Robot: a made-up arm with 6 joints.
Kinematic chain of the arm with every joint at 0, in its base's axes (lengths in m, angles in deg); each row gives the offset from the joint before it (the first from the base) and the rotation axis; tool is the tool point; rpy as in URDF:
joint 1: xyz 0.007 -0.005 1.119 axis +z
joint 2: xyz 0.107 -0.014 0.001 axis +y
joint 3: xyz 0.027 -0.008 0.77 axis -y
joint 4: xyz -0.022 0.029 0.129 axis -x
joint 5: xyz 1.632 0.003 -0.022 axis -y
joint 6: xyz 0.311 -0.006 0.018 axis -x
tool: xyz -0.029 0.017 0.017 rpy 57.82 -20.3 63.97
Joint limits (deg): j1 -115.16..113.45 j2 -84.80..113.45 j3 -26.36..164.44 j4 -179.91..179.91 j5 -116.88..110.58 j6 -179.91..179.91
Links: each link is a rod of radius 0.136 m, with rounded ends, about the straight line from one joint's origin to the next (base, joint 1, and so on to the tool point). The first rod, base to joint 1, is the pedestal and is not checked.
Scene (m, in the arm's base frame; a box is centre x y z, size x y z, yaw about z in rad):
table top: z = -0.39
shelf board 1: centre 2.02 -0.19 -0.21 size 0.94 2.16 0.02 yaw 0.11
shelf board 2: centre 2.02 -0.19 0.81 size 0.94 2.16 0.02 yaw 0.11
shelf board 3: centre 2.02 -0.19 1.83 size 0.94 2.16 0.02 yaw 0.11
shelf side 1: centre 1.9 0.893 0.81 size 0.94 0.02 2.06 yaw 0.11
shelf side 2: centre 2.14 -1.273 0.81 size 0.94 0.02 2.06 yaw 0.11
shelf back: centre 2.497 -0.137 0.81 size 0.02 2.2 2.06 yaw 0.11
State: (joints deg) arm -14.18 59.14 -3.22 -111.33 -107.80 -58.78
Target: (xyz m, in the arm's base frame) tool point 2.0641 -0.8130 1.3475
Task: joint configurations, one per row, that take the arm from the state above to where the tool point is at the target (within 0.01 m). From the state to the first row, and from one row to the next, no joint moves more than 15 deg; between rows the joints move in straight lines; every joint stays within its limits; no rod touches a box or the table.
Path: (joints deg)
1: -27.90 55.60 -9.00 -119.38 -110.07 -48.01
2: -41.63 52.06 -14.79 -127.44 -112.34 -37.24
3: -55.35 48.52 -20.58 -135.49 -114.61 -26.47
4: -69.08 44.98 -26.36 -143.54 -116.88 -15.70
5: -59.09 35.15 -24.43 -139.72 -112.09 -29.71
6: -49.11 25.32 -22.51 -135.89 -107.31 -43.71
7: -39.12 15.49 -20.58 -132.07 -102.52 -57.72
8: -29.13 5.67 -18.66 -128.24 -97.74 -71.73
9: -29.04 17.30 -6.09 -124.27 -100.00 -67.26
10: -28.94 28.92 6.48 -120.30 -102.26 -62.80
11: -28.84 40.55 19.05 -116.33 -104.52 -58.33

